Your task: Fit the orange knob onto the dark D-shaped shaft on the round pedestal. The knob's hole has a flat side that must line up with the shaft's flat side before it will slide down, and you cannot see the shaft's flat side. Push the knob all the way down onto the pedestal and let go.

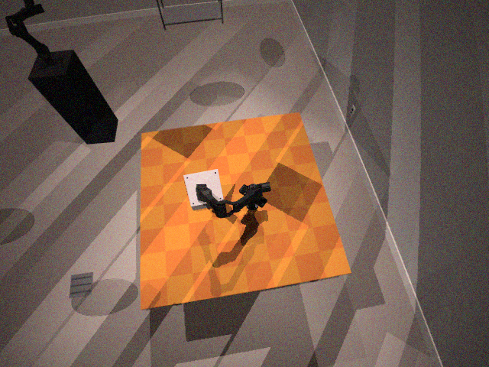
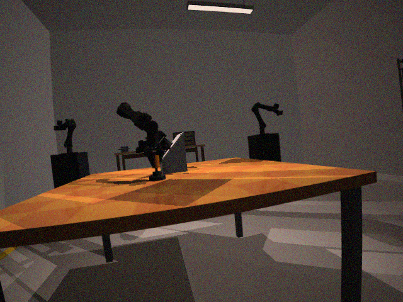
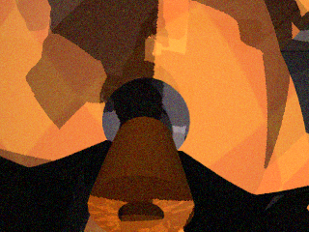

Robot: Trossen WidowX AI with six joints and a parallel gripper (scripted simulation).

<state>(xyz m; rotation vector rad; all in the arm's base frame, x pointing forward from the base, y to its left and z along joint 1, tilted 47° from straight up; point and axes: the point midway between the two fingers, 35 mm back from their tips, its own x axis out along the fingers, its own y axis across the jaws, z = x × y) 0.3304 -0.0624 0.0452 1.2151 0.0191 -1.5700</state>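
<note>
My gripper tip is now 4 cm above the round dark pedestal. From my gripper tip the other things lie so: orange knob 2 cm above.
</note>
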